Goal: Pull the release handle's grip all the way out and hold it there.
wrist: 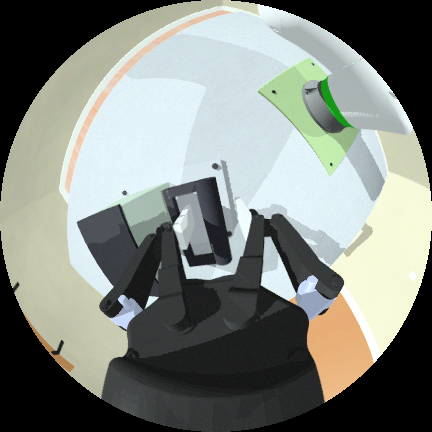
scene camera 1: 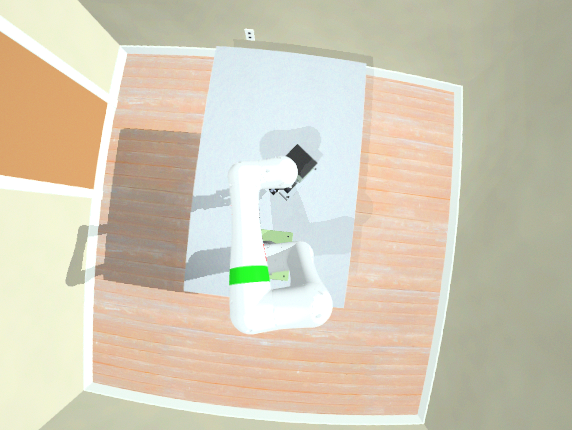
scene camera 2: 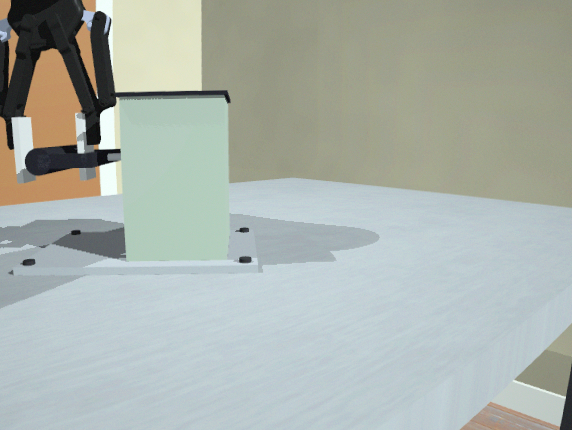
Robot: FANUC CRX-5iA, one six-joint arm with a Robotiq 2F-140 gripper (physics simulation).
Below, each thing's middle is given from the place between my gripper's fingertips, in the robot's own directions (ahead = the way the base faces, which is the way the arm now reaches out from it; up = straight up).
Now: hand 90 mm short of the bolted base plate (scene camera 2: 77,253), 80 mm above it and 30 mm to the left of it.
